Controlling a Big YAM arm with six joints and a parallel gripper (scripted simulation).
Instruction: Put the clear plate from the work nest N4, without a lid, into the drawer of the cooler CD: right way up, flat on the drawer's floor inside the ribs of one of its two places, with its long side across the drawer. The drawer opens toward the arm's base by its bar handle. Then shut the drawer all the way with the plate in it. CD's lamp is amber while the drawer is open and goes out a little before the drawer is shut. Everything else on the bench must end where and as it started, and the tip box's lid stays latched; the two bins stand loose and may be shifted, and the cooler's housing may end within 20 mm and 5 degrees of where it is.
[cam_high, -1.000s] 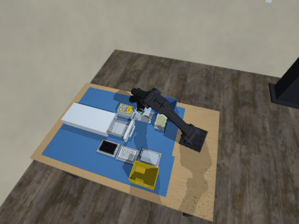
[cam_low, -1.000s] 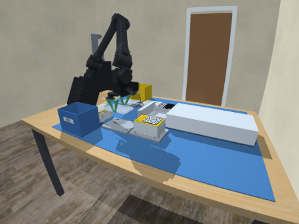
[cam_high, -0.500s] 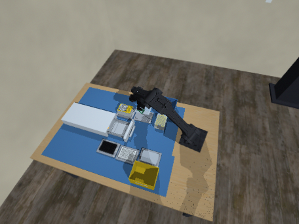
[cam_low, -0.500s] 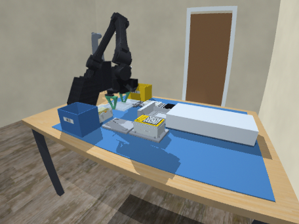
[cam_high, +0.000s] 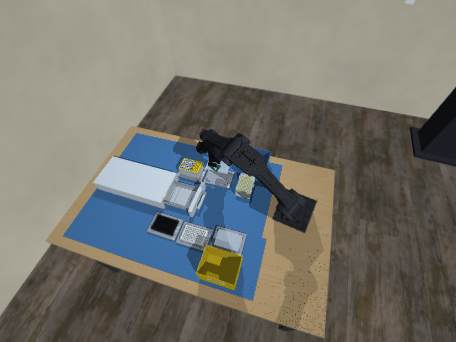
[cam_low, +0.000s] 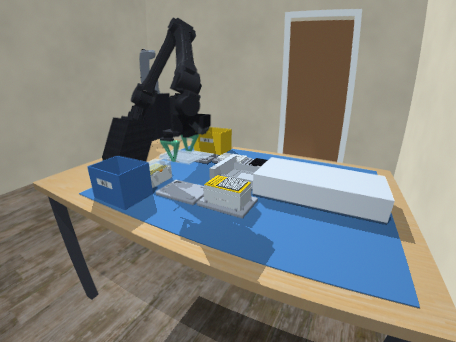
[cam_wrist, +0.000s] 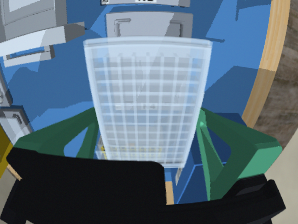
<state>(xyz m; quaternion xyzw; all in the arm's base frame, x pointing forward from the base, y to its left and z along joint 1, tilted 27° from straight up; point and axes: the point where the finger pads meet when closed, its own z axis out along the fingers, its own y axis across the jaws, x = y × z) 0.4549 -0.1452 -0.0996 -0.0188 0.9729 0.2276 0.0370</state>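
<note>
Right now my hand is 200 mm to the right of the drawer, 180 mm short of it and 110 mm above it. Also, from my hand: clear plate right at my hand; then yellow-labelled tip box 170 mm ahead, 80 mm below; then grey work nest 130 mm below.
</note>
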